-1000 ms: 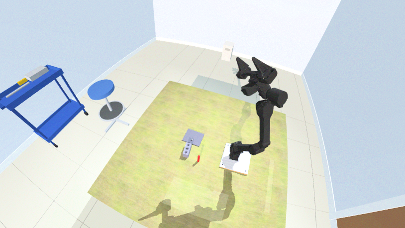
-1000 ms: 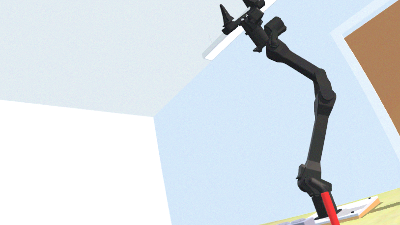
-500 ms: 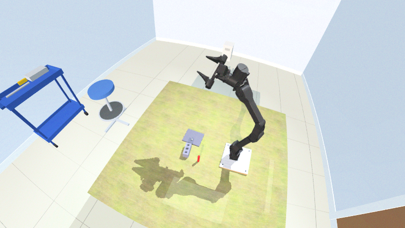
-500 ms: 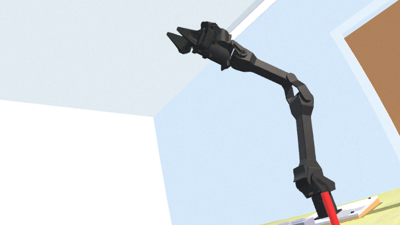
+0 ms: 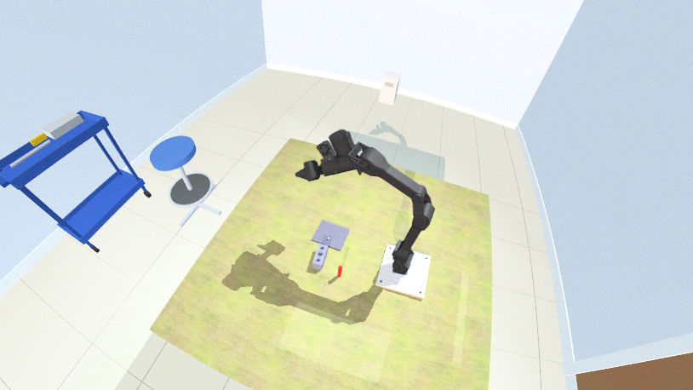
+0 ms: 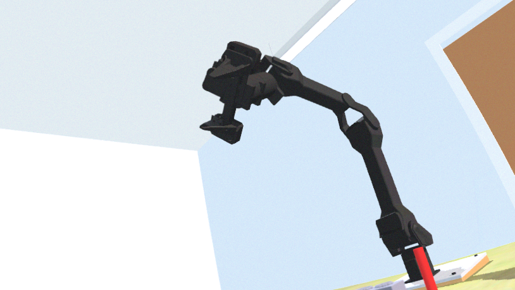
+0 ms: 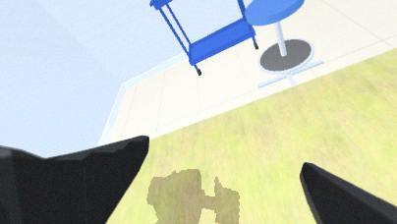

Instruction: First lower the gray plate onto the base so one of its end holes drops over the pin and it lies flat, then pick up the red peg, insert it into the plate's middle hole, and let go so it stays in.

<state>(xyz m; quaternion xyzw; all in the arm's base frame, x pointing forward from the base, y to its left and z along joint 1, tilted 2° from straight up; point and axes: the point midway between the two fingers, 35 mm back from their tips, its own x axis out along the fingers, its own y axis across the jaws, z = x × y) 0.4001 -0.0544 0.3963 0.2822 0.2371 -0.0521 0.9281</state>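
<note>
Now: the gray plate 340 mm below my gripper tip, 110 mm to the left of it and 100 mm behind it. The rest, counted from my gripper tip: red peg 340 mm below, 200 mm behind, 160 mm to the left; flat gray base 370 mm below, 110 mm behind, 10 mm to the right.
</note>
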